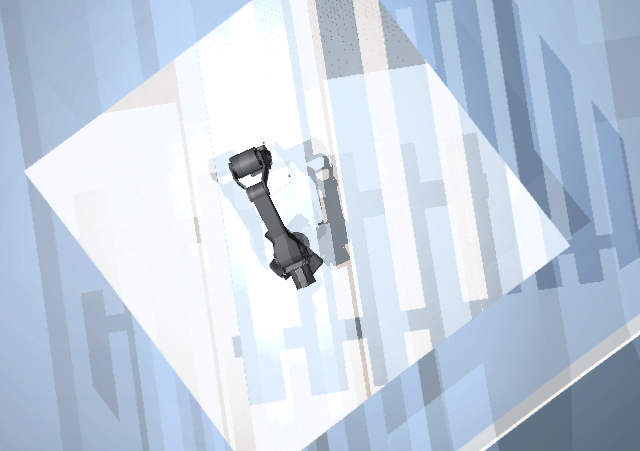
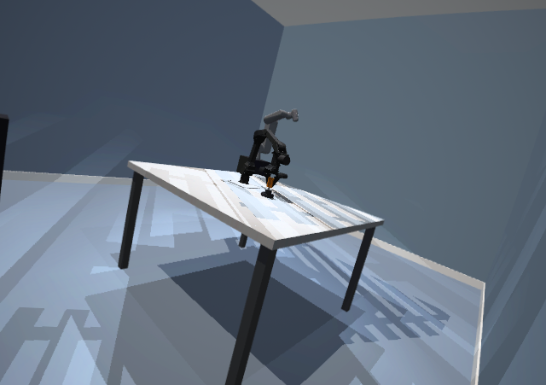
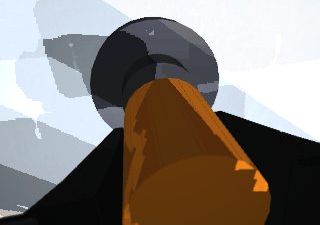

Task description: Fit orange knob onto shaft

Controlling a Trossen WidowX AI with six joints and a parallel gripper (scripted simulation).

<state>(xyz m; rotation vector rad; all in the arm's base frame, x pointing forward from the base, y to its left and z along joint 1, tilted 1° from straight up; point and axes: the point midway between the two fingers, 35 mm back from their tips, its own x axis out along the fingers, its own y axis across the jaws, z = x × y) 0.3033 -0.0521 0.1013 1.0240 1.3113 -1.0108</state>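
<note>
The dark round pedestal is 4 cm below my gripper tip. Also, from my gripper tip: orange knob 3 cm above.
</note>
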